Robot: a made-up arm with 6 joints. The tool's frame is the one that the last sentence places.
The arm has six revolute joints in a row. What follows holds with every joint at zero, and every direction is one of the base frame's.
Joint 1 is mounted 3 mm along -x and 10 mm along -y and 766 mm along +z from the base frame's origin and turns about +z.
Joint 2 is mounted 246 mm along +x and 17 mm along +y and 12 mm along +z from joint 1 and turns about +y.
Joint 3 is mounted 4 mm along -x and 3 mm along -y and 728 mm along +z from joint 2 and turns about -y.
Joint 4 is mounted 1 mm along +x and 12 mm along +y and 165 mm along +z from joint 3 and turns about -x.
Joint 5 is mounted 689 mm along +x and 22 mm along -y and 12 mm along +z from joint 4 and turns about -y.
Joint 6 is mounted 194 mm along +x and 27 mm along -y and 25 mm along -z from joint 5 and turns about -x.
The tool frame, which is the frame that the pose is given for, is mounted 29 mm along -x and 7 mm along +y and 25 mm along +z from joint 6; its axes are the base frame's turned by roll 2.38, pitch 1.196 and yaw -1.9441 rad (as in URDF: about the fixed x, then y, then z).
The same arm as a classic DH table. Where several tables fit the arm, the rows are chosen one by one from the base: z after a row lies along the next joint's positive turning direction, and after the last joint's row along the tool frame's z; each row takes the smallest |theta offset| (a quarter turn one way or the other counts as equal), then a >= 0, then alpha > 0; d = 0 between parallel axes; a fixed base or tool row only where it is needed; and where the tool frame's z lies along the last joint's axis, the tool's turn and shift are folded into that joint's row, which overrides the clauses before.
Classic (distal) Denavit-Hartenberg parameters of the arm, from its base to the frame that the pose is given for. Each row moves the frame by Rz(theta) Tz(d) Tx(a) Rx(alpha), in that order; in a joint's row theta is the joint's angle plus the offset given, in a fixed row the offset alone. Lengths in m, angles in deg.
base (fixed): d 0; theta offset 73.3; a -0.0104; alpha 0
joint 1: d 0.778; theta offset -73.3; a 0.246; alpha -90
joint 2: d 0; theta offset 89.69; a -0.728; alpha 180
joint 3: d -0.026; theta offset -0.31; a -0.165; alpha 90
joint 4: d -0.69; theta offset 0; a -0.012; alpha -90
joint 5: d 0.049; theta offset 0; a 0.025; alpha 90
joint 6: d -0.1648; theta offset 16.78; a -0.026; alpha 66.61
tool (fixed): d -0.0006; theta offset 8.36; a 0; alpha 0

